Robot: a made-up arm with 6 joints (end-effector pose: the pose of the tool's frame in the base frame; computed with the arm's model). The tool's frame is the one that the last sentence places. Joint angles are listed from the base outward.
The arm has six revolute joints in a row. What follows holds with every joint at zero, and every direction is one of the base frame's. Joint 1 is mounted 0.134 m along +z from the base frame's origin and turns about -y. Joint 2 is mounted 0.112 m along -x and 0.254 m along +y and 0.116 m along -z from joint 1 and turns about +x. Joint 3 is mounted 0.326 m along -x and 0.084 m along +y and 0.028 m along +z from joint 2 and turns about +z. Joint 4 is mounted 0.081 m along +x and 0.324 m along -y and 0.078 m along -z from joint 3 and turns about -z. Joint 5 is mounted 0.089 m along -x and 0.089 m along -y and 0.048 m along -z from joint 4 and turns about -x. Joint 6 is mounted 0.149 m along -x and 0.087 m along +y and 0.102 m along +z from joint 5 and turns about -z. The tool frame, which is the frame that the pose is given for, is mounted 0.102 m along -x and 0.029 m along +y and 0.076 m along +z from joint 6; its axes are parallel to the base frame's.
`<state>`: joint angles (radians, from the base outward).
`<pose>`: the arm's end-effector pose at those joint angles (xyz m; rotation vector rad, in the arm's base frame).
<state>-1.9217 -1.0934 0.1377 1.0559 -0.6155 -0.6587</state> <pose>0.1859 0.2968 0.7465 -0.3783 1.3456 0.5657</pose>
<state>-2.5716 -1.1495 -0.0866 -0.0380 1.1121 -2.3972</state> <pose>0.4917 0.1706 0.4127 -0.6090 -0.8869 -0.9260</pose>
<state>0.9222 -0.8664 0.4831 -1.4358 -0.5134 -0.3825</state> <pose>-0.2267 0.0341 0.3123 -0.7424 0.6470 1.4949</pose>
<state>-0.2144 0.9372 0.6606 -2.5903 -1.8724 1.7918</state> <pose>-0.0088 0.3606 0.2023 -0.7296 0.7050 1.3616</pose>
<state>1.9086 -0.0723 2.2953 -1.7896 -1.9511 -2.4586</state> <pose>0.4245 0.8926 -0.0888 1.1804 2.2126 1.2037</pose>
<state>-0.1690 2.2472 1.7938 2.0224 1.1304 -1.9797</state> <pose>-0.3120 0.0406 0.3485 1.0783 -0.8251 1.6501</pose>
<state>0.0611 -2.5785 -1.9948 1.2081 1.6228 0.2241</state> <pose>-0.4446 0.0879 0.1758 -0.3097 1.3351 2.6077</pose>
